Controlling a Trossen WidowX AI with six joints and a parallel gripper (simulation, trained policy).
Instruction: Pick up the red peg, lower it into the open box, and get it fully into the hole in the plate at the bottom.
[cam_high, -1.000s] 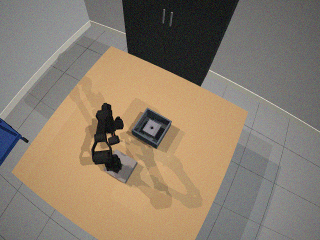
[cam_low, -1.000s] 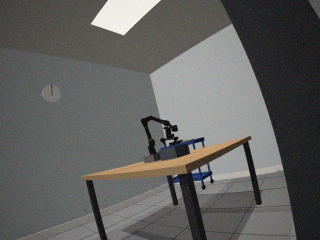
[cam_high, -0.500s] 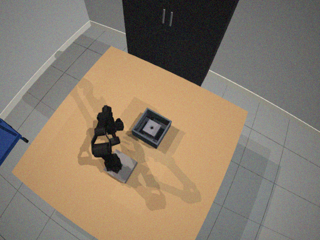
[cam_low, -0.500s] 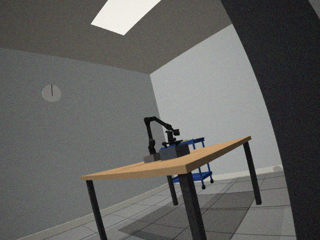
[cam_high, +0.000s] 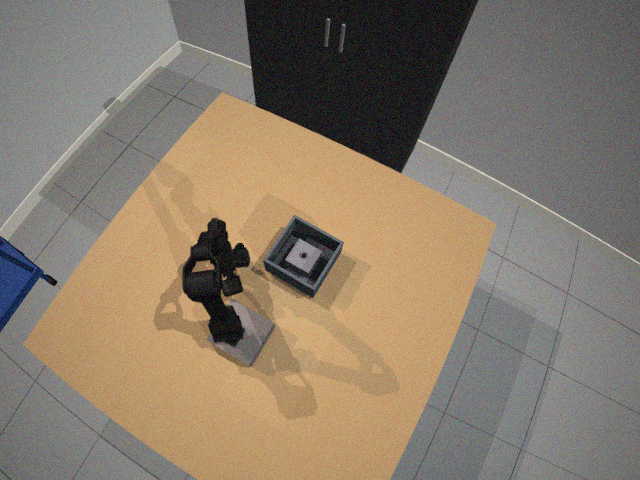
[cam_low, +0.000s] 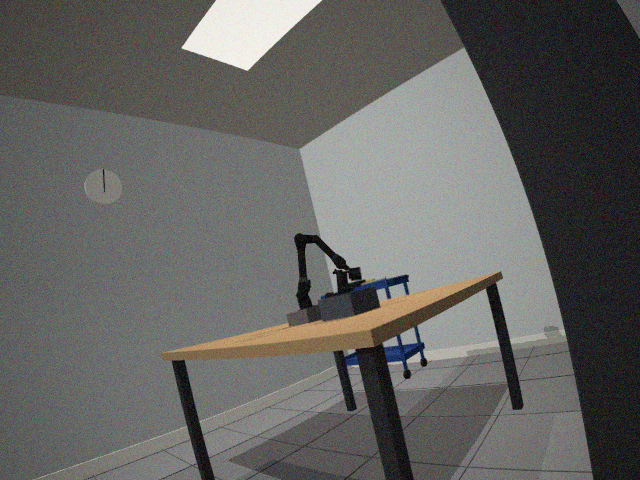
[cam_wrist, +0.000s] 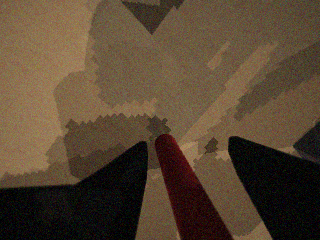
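Now: the light grey plate 180 mm ahead of my gripper tip, 170 mm to the right of it and 30 mm above it. Round my gripper tip: grey box 180 mm ahead, 170 mm to the right, 10 mm above; red peg 30 mm above, 10 mm to the left, 10 mm ahead.
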